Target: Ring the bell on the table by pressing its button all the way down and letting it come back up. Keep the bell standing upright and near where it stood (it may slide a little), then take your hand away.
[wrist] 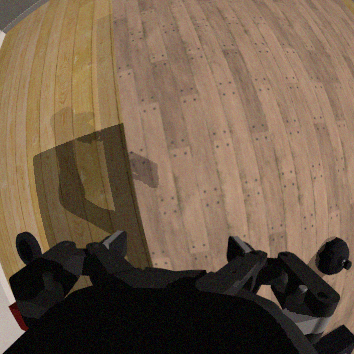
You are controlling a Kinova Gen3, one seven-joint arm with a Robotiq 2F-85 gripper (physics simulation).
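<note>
A dark round object, which looks like the bell, is on the wooden table near the right edge of the wrist view. A small knob that looks like its button shows at its lower right side. My gripper is open, with nothing between its fingertips. The bell shows to the right of the right finger, apart from it in the view. Whether the bell touches any part of the hand, and how high the gripper is above the table, I cannot tell exactly.
The table's edge runs down the left part of the view. Beyond it lies a yellow plank floor with a dark shadow. A dark oval part and a small red piece show at the lower left.
</note>
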